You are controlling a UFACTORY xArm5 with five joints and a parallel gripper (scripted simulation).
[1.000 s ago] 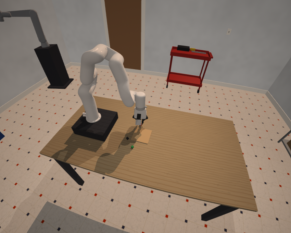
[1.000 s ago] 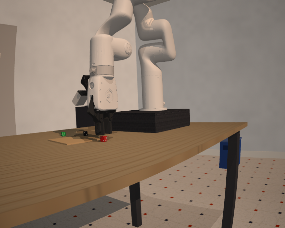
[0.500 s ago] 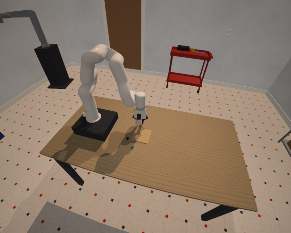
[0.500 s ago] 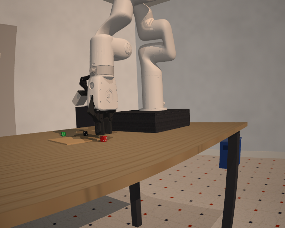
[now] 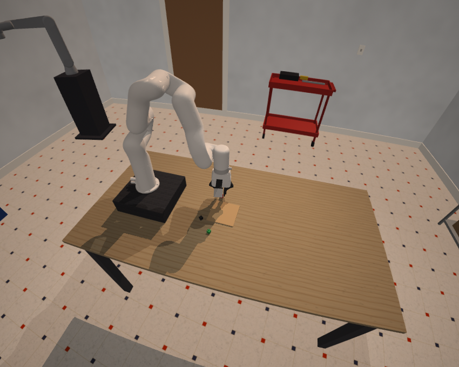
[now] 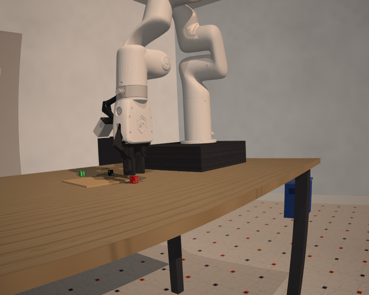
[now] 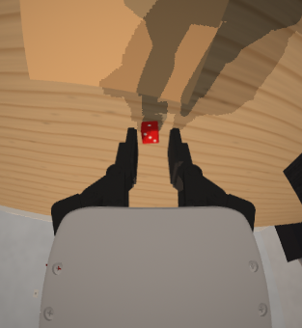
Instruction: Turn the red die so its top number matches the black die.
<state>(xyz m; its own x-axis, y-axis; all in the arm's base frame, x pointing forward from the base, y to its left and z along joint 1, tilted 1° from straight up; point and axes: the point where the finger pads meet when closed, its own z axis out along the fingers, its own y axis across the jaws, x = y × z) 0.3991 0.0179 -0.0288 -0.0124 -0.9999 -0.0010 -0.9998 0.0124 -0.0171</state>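
The red die lies 30 mm below my hand. Also, from my hand: black die: 160 mm to the right, 90 mm behind, 30 mm below; green die: 240 mm to the right, 40 mm behind, 30 mm below; tan mat: 110 mm to the right, 40 mm below, 20 mm ahead.
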